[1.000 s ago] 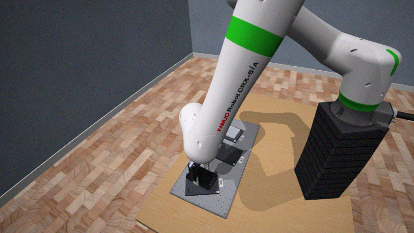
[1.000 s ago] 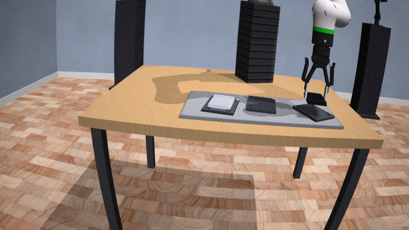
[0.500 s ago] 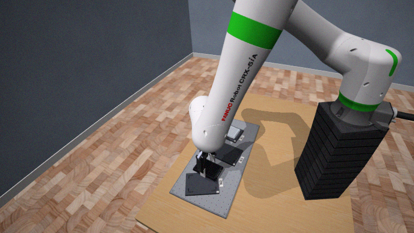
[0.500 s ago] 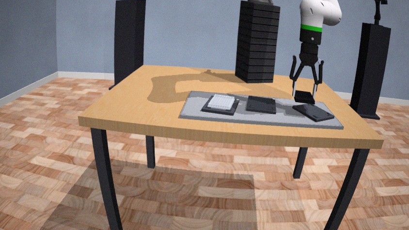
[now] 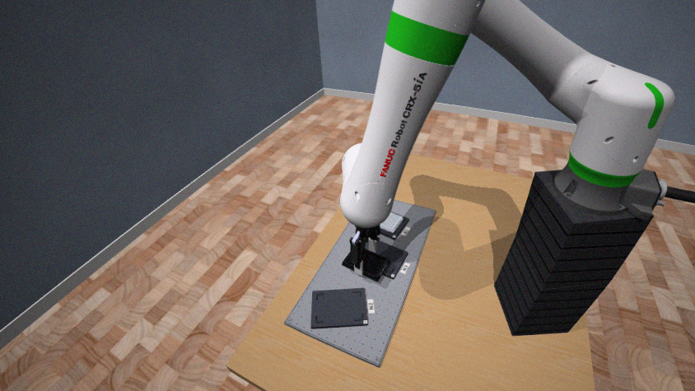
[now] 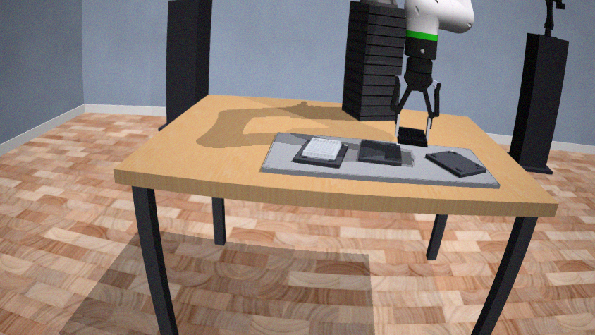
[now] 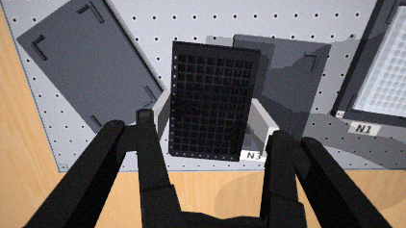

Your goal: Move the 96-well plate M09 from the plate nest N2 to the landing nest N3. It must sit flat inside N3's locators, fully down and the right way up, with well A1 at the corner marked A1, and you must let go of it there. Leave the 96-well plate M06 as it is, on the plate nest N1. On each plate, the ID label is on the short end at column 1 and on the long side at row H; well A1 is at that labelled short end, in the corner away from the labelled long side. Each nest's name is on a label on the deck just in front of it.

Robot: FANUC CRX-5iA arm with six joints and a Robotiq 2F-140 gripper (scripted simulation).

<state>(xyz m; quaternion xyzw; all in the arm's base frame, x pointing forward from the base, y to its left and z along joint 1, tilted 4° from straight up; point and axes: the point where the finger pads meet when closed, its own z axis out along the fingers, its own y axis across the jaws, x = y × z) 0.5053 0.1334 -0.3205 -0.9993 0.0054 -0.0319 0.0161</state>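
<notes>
Right now the landing nest N3 is 10 mm behind my hand, 90 mm to the right of it and 80 mm below it. The rest, counted from my hand: N2 label (70 mm behind, 90 mm to the left, 90 mm below); then N3 label (100 mm behind, 80 mm to the right, 90 mm below); then black 96-well plate M09 (20 mm below).
</notes>
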